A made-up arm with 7 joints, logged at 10 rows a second.
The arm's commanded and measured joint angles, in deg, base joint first. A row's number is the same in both.
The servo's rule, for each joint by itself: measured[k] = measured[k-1] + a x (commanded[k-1-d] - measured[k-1]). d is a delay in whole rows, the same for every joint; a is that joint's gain. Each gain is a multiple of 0.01, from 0.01 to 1. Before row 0 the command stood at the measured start. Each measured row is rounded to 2 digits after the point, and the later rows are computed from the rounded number. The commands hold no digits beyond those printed.
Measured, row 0:
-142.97 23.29 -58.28 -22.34 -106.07 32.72 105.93
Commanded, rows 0 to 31:
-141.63 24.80 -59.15 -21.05 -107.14 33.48 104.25
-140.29 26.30 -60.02 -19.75 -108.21 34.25 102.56
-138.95 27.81 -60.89 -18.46 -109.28 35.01 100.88
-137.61 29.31 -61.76 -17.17 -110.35 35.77 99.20
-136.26 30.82 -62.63 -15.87 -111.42 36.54 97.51
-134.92 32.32 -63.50 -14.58 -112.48 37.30 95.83
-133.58 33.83 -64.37 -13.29 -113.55 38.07 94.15
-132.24 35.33 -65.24 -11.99 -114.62 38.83 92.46
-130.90 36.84 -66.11 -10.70 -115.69 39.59 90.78
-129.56 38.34 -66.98 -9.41 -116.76 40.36 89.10
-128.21 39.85 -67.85 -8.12 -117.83 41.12 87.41
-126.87 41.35 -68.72 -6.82 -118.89 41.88 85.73
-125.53 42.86 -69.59 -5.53 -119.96 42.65 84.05
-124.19 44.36 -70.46 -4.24 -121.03 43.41 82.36
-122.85 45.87 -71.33 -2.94 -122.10 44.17 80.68
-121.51 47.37 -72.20 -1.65 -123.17 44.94 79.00
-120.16 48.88 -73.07 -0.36 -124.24 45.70 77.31
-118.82 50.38 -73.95 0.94 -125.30 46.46 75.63
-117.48 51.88 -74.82 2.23 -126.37 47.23 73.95
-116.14 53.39 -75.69 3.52 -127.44 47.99 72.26
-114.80 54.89 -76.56 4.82 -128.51 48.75 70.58
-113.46 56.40 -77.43 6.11 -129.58 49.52 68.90
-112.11 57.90 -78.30 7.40 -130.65 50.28 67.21
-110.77 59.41 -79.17 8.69 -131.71 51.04 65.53
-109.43 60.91 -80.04 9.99 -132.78 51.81 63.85
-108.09 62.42 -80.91 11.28 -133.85 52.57 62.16
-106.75 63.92 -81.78 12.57 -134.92 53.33 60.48
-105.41 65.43 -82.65 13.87 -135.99 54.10 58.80
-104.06 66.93 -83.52 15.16 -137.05 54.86 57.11
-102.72 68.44 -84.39 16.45 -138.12 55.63 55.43
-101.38 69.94 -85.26 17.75 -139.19 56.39 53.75
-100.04 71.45 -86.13 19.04 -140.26 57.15 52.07
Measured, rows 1 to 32:
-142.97 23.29 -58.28 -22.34 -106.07 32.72 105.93
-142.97 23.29 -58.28 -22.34 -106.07 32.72 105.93
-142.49 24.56 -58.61 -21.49 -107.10 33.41 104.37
-141.70 26.02 -59.15 -20.34 -108.17 34.17 102.69
-140.71 27.52 -59.81 -19.10 -109.24 34.93 101.01
-139.59 29.02 -60.55 -17.83 -110.31 35.69 99.33
-138.39 30.53 -61.34 -16.54 -111.38 36.46 97.64
-137.14 32.03 -62.16 -15.25 -112.44 37.22 95.96
-135.86 33.54 -63.00 -13.96 -113.51 37.99 94.28
-134.56 35.04 -63.85 -12.66 -114.58 38.75 92.59
-133.24 36.55 -64.71 -11.37 -115.65 39.51 90.91
-131.92 38.05 -65.57 -10.08 -116.72 40.28 89.23
-130.58 39.56 -66.44 -8.79 -117.79 41.04 87.54
-129.24 41.06 -67.31 -7.49 -118.85 41.80 85.86
-127.90 42.57 -68.18 -6.20 -119.92 42.57 84.18
-126.56 44.07 -69.05 -4.91 -120.99 43.33 82.49
-125.22 45.58 -69.92 -3.61 -122.06 44.09 80.81
-123.88 47.08 -70.79 -2.32 -123.13 44.86 79.13
-122.54 48.59 -71.66 -1.03 -124.20 45.62 77.44
-121.20 50.09 -72.53 0.27 -125.26 46.38 75.76
-119.86 51.59 -73.40 1.56 -126.33 47.15 74.08
-118.52 53.10 -74.27 2.85 -127.40 47.91 72.39
-117.18 54.60 -75.14 4.15 -128.47 48.67 70.71
-115.84 56.11 -76.01 5.44 -129.54 49.44 69.03
-114.50 57.61 -76.88 6.73 -130.61 50.20 67.34
-113.16 59.12 -77.75 8.02 -131.67 50.96 65.66
-111.82 60.62 -78.62 9.32 -132.74 51.73 63.98
-110.48 62.13 -79.49 10.61 -133.81 52.49 62.29
-109.14 63.63 -80.36 11.90 -134.88 53.25 60.61
-107.80 65.14 -81.23 13.20 -135.95 54.02 58.93
-106.45 66.64 -82.10 14.49 -137.01 54.78 57.24
-105.11 68.15 -82.97 15.78 -138.08 55.55 55.56
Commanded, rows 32 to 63:
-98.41 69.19 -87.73 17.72 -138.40 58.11 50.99
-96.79 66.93 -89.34 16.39 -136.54 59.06 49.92
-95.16 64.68 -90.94 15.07 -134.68 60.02 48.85
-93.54 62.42 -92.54 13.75 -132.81 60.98 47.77
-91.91 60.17 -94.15 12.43 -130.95 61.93 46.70
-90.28 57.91 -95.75 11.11 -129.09 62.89 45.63
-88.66 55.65 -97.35 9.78 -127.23 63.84 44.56
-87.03 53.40 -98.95 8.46 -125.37 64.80 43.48
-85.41 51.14 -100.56 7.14 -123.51 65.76 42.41
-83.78 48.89 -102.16 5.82 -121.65 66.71 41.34
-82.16 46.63 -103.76 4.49 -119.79 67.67 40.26
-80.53 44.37 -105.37 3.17 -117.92 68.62 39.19
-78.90 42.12 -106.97 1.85 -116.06 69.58 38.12
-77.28 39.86 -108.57 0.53 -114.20 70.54 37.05
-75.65 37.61 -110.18 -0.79 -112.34 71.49 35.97
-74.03 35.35 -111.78 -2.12 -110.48 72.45 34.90
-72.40 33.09 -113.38 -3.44 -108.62 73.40 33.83
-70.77 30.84 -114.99 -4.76 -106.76 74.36 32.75
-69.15 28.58 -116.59 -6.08 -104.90 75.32 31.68
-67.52 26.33 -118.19 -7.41 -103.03 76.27 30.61
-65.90 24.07 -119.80 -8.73 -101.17 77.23 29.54
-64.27 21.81 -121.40 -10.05 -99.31 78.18 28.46
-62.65 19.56 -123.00 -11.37 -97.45 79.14 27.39
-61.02 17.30 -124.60 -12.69 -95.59 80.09 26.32
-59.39 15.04 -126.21 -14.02 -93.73 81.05 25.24
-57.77 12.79 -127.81 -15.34 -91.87 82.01 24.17
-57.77 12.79 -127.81 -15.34 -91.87 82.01 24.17
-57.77 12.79 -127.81 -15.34 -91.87 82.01 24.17
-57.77 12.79 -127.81 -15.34 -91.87 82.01 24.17
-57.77 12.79 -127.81 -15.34 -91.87 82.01 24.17
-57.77 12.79 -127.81 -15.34 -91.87 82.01 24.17
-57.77 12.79 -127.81 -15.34 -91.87 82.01 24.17
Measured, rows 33 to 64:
-103.77 69.65 -83.84 17.08 -139.15 56.31 53.88
-102.43 71.16 -84.71 18.37 -140.22 57.07 52.20
-100.98 69.51 -85.86 17.94 -138.47 58.02 51.07
-99.47 67.34 -87.18 16.92 -136.62 58.97 50.00
-97.92 65.11 -88.61 15.70 -134.76 59.93 48.93
-96.34 62.85 -90.10 14.41 -132.89 60.89 47.85
-94.75 60.60 -91.64 13.10 -131.03 61.84 46.78
-93.14 58.34 -93.20 11.79 -129.17 62.80 45.71
-91.53 56.08 -94.78 10.46 -127.31 63.75 44.64
-89.91 53.83 -96.36 9.14 -125.45 64.71 43.56
-88.29 51.57 -97.96 7.82 -123.59 65.67 42.49
-86.67 49.32 -99.56 6.50 -121.73 66.62 41.42
-85.05 47.06 -101.16 5.17 -119.87 67.58 40.34
-83.42 44.80 -102.76 3.85 -118.00 68.53 39.27
-81.79 42.55 -104.36 2.53 -116.14 69.49 38.20
-80.17 40.29 -105.96 1.21 -114.28 70.45 37.13
-78.54 38.04 -107.56 -0.11 -112.42 71.40 36.05
-76.92 35.78 -109.16 -1.44 -110.56 72.36 34.98
-75.29 33.52 -110.76 -2.76 -108.70 73.31 33.91
-73.66 31.27 -112.37 -4.08 -106.84 74.27 32.83
-72.04 29.01 -113.97 -5.40 -104.98 75.23 31.76
-70.41 26.76 -115.57 -6.73 -103.11 76.18 30.69
-68.79 24.50 -117.18 -8.05 -101.25 77.14 29.62
-67.16 22.24 -118.78 -9.37 -99.39 78.09 28.54
-65.54 19.99 -120.38 -10.69 -97.53 79.05 27.47
-63.91 17.73 -121.98 -12.01 -95.67 80.00 26.40
-62.28 15.47 -123.59 -13.34 -93.81 80.96 25.32
-60.66 13.22 -125.19 -14.66 -91.95 81.92 24.25
-59.62 12.86 -126.19 -15.11 -91.87 82.00 24.18
-58.95 12.80 -126.81 -15.26 -91.87 82.01 24.17
-58.53 12.79 -127.19 -15.31 -91.87 82.01 24.17
-58.26 12.79 -127.43 -15.33 -91.87 82.01 24.17

